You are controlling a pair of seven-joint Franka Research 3 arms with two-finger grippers.
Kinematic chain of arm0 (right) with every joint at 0, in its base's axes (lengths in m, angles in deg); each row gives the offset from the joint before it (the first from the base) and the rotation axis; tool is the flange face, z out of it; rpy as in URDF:
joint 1: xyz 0 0 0.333 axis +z
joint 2: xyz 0 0 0 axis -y
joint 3: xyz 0 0 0.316 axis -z
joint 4: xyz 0.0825 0 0 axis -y
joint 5: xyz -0.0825 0 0.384 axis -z
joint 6: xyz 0 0 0 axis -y
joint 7: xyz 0.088 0 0 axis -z
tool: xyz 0 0 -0.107 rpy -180 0 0
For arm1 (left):
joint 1: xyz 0 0 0.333 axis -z
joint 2: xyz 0 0 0 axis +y
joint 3: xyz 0 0 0.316 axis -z
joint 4: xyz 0.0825 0 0 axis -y
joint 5: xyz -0.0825 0 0.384 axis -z
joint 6: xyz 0 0 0 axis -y
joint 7: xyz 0.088 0 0 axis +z
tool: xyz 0 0 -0.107 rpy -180 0 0
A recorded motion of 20 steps. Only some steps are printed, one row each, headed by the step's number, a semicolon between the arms.
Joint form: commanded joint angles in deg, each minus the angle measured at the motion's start. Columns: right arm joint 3, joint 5, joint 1, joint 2, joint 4, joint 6, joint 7; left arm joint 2, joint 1, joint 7, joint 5, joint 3, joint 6, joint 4.
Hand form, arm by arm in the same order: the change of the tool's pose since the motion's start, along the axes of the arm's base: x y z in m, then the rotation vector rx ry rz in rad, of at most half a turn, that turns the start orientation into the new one. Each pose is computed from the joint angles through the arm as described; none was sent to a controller.
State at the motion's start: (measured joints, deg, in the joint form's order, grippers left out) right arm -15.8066 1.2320 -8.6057 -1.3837 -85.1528 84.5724 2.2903; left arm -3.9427 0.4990 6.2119 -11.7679 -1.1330 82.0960 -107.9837
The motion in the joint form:
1: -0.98 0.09 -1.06 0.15 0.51 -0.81 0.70; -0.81 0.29 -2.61 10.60 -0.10 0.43 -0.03
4: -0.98 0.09 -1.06 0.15 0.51 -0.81 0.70; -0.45 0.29 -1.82 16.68 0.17 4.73 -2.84
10: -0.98 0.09 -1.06 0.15 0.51 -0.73 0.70; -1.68 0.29 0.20 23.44 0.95 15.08 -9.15
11: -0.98 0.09 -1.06 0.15 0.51 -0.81 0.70; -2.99 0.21 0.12 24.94 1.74 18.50 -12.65
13: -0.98 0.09 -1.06 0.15 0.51 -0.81 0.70; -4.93 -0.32 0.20 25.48 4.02 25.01 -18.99
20: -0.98 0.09 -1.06 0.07 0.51 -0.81 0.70; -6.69 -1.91 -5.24 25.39 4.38 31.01 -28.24
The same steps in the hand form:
1: -0.0022 -0.0012 0.0044 -0.0026 0.0021 -0.0140; -0.0020 -0.0233 0.0047 -0.1967 -0.0178 -0.0027
4: -0.0022 -0.0012 0.0044 -0.0026 0.0021 -0.0140; 0.0018 -0.0377 -0.0160 -0.2929 -0.0414 0.0340
10: -0.0021 -0.0012 0.0045 -0.0024 0.0007 -0.0140; 0.0028 -0.0543 -0.0431 -0.3843 -0.1364 0.1058
11: -0.0022 -0.0012 0.0044 -0.0026 0.0021 -0.0140; -0.0047 -0.0614 -0.0552 -0.4031 -0.1569 0.1115
13: -0.0022 -0.0012 0.0044 -0.0026 0.0021 -0.0140; -0.0193 -0.0739 -0.0813 -0.3967 -0.1904 0.1031
20: -0.0018 -0.0012 0.0036 -0.0024 0.0035 -0.0140; -0.0489 -0.0592 -0.1310 -0.4011 -0.1720 0.0569

